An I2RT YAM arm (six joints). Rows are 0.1 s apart.
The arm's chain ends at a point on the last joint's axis. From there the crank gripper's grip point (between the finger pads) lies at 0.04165 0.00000 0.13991 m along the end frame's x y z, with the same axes.
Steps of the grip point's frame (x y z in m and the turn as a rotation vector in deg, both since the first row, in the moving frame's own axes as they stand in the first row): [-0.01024 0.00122 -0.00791 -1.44 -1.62 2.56]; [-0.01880 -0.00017 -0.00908 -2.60 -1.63 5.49]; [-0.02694 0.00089 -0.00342 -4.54 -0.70 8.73]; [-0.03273 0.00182 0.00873 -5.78 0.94 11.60]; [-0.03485 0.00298 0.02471 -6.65 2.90 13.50]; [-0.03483 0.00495 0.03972 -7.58 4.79 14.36]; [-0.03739 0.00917 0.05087 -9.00 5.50 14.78]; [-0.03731 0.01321 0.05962 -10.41 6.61 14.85]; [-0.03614 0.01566 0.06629 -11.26 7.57 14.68]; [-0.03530 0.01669 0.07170 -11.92 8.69 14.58]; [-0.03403 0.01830 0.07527 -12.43 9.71 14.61]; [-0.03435 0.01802 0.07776 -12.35 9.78 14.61]
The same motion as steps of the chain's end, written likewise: [-0.00615 -0.00408 -0.00896 -1.44 -1.62 2.56]; [-0.01432 -0.01033 -0.00997 -2.60 -1.63 5.49]; [-0.02391 -0.01635 -0.00323 -4.54 -0.70 8.73]; [-0.03273 -0.02073 0.01056 -5.78 0.94 11.60]; [-0.03874 -0.02347 0.02847 -6.65 2.90 13.50]; [-0.04261 -0.02481 0.04554 -7.58 4.79 14.36]; [-0.04622 -0.02441 0.05799 -9.00 5.50 14.78]; [-0.04822 -0.02396 0.06852 -10.41 6.61 14.85]; [-0.04905 -0.02355 0.07660 -11.26 7.57 14.68]; [-0.05059 -0.02418 0.08356 -11.92 8.69 14.58]; [-0.05143 -0.02395 0.08854 -12.43 9.71 14.61]; [-0.05194 -0.02406 0.09106 -12.35 9.78 14.61]
